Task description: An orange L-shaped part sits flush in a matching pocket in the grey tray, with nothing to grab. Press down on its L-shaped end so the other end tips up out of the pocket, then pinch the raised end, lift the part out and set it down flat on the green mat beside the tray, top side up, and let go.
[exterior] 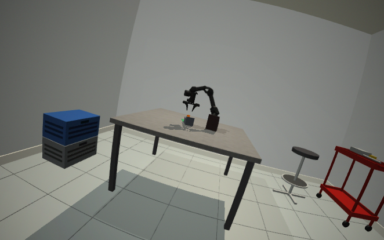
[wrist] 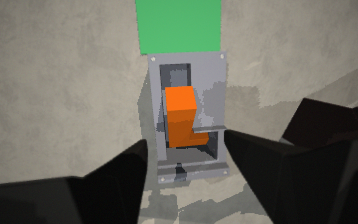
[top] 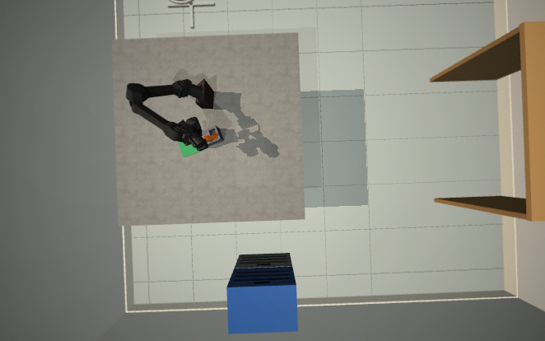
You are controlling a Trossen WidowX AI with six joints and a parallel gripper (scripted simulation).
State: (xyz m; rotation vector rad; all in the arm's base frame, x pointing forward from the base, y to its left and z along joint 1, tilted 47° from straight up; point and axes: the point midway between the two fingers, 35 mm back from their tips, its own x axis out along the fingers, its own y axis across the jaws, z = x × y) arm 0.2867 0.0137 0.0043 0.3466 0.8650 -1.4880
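Now: the orange L-shaped part 100 mm below my gripper tip, 30 mm to the left of it and 30 mm behind it. The rest, counted from my gripper tip: green mat: 160 mm below, 150 mm to the right, 20 mm ahead.
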